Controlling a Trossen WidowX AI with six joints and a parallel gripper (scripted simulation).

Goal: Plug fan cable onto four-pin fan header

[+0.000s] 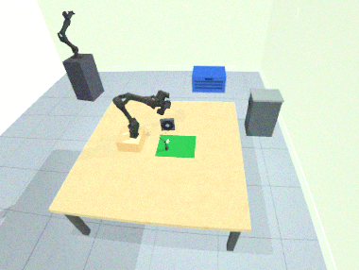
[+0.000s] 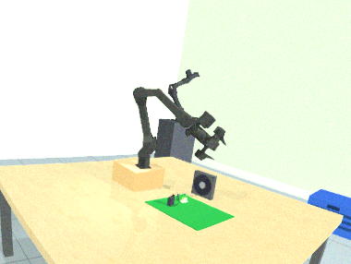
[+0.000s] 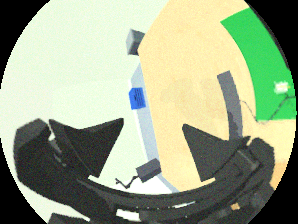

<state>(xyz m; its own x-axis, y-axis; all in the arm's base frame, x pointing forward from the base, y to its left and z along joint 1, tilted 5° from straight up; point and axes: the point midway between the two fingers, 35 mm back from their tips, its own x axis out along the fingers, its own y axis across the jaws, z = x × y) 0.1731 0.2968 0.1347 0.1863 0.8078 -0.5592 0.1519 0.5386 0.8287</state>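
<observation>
The dark plug lies 80 mm ahead of my gripper tip, 320 mm to the right of it and 190 mm below it. Also, from my gripper tip: green board: 140 mm ahead, 260 mm to the right, 230 mm below; black fan: 20 mm ahead, 100 mm to the right, 160 mm below.
</observation>
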